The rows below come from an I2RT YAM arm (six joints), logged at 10 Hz.
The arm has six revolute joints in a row. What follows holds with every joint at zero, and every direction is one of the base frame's. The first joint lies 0.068 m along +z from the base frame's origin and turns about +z. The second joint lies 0.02 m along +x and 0.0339 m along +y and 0.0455 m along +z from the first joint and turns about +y. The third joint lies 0.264 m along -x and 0.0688 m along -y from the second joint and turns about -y. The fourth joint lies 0.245 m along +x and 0.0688 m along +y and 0.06 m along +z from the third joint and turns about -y. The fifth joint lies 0.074 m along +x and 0.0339 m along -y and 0.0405 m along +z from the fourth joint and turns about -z. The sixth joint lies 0.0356 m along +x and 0.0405 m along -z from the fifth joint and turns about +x. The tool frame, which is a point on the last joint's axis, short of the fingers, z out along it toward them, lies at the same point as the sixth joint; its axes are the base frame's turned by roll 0, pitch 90 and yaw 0 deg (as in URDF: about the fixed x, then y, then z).
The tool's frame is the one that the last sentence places.
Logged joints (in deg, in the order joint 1, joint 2, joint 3, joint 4, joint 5, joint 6), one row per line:
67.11, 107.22, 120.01, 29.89, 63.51, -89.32
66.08, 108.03, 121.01, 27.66, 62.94, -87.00
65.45, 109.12, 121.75, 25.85, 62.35, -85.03
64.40, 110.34, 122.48, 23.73, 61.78, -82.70
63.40, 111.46, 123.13, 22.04, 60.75, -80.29
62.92, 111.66, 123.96, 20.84, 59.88, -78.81
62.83, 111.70, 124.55, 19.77, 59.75, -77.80
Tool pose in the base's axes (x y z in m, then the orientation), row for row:
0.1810, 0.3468, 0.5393, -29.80, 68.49, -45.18
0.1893, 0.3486, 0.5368, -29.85, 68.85, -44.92
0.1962, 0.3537, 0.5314, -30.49, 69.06, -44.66
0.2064, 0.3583, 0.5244, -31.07, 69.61, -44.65
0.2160, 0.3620, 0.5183, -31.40, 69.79, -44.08
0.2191, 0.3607, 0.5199, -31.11, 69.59, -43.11
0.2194, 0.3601, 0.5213, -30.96, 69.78, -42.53
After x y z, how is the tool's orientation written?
As a rotation vector, in degrees.
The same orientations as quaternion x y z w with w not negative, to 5 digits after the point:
-0.23562, 0.54154, -0.35723, 0.72361
-0.23593, 0.54417, -0.35504, 0.72261
-0.24084, 0.54551, -0.35277, 0.72108
-0.24507, 0.54905, -0.35218, 0.71726
-0.24768, 0.55051, -0.34770, 0.71742
-0.24582, 0.54988, -0.34064, 0.72192
-0.24474, 0.55162, -0.33620, 0.72304

